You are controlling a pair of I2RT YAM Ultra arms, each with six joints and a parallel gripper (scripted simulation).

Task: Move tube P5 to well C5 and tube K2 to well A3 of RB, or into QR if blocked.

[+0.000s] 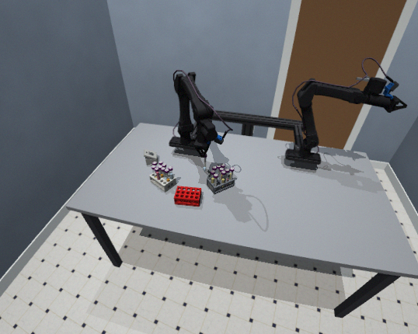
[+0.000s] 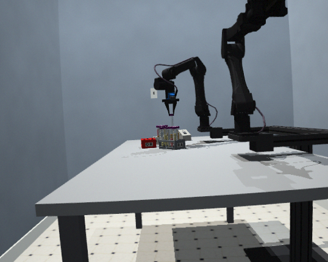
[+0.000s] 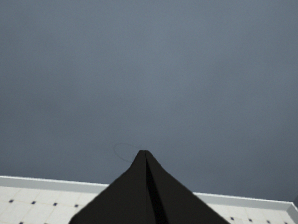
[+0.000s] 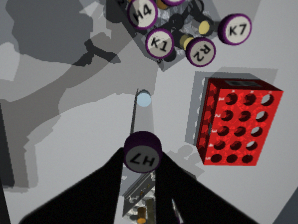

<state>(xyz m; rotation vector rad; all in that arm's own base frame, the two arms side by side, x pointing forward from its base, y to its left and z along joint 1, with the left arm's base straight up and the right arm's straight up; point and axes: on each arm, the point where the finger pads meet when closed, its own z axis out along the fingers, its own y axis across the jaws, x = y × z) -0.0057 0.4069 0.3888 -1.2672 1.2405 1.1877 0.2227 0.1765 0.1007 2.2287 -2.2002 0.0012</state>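
My right gripper is now 170 mm above the grey rack RA, 100 mm to the right of it and 10 mm short of it. The rest, counted from my right hand: red rack QR: 170 mm below, 150 mm ahead, 50 mm to the right; then pale box: 360 mm to the right, 150 mm below, 120 mm behind; then white rack RB: 220 mm to the right, 170 mm below, 50 mm ahead.
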